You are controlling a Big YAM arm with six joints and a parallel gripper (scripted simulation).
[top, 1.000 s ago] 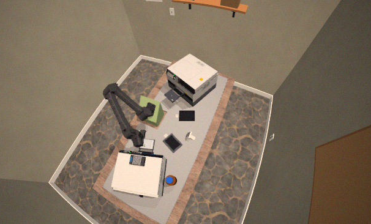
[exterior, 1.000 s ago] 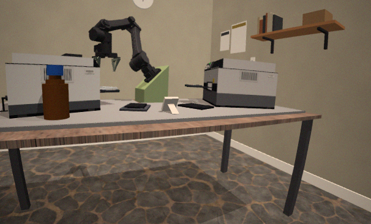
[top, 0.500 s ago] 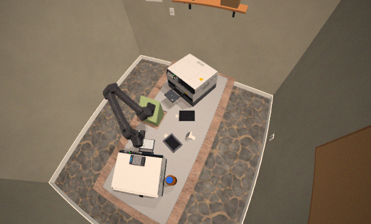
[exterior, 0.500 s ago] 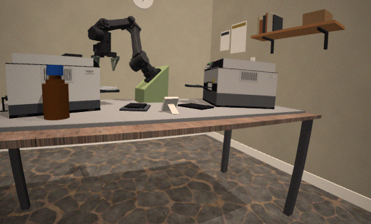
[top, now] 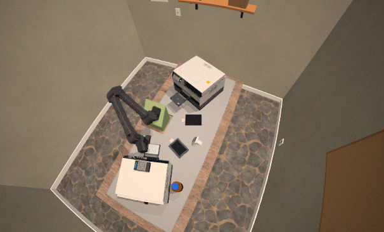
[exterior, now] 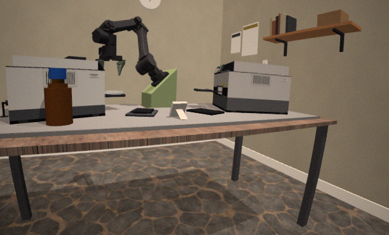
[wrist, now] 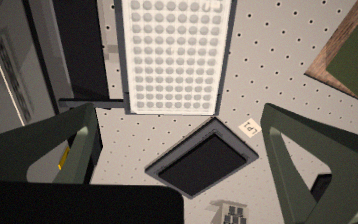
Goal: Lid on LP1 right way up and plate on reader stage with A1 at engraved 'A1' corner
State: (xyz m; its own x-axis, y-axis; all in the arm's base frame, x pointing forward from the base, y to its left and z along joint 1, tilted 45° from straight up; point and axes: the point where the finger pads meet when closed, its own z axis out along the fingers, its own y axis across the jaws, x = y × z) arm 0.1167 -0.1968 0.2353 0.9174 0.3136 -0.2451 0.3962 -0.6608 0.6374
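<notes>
My hand is 100 mm above the lidded white well plate. The rest, counted from my hand: brown capped bottle: 360 mm ahead, 190 mm to the right, 70 mm below; dark lid: 190 mm ahead, 170 mm below, 130 mm to the left; grey pad: 190 mm ahead, 180 mm below, 130 mm to the left.
</notes>
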